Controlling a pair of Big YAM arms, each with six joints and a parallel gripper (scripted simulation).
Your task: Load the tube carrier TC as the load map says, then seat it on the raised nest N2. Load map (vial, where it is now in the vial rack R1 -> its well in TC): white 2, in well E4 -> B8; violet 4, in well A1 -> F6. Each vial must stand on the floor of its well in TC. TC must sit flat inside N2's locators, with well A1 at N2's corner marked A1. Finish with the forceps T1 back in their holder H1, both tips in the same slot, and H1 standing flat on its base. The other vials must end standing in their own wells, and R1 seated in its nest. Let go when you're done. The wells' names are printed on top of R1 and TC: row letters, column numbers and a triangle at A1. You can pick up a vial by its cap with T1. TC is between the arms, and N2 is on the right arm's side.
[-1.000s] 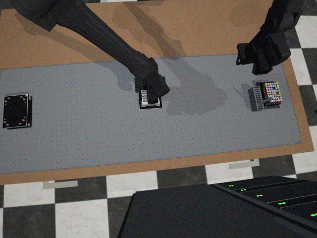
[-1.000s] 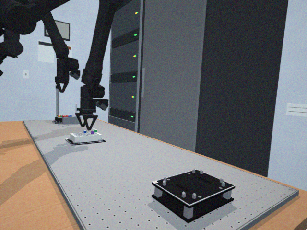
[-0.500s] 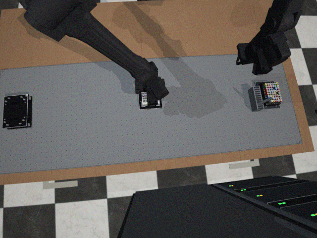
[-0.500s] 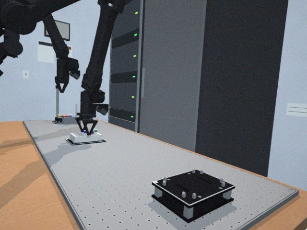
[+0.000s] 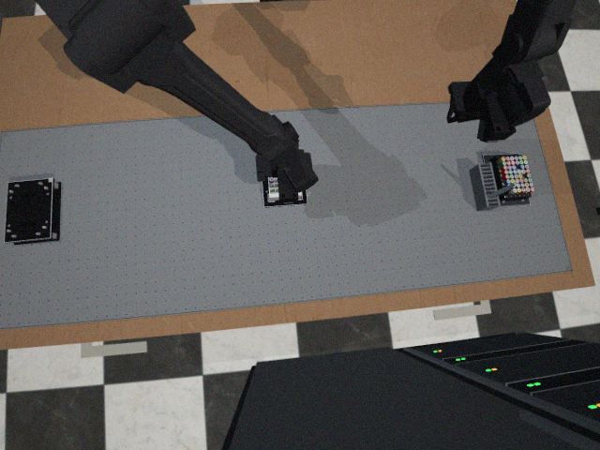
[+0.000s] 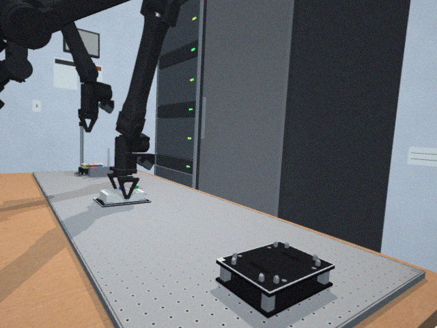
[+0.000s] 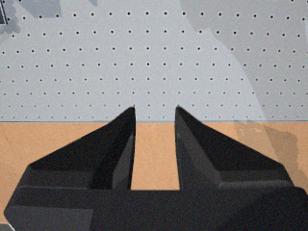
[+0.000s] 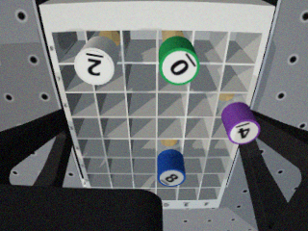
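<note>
Right now the tube carrier TC is right at my right hand. The rest, counted from my right hand: raised nest N2: 67 cm to the right, 5 cm ahead, 1 cm above; then grey holder H1: 57 cm to the left, 7 cm ahead, 1 cm below.
</note>
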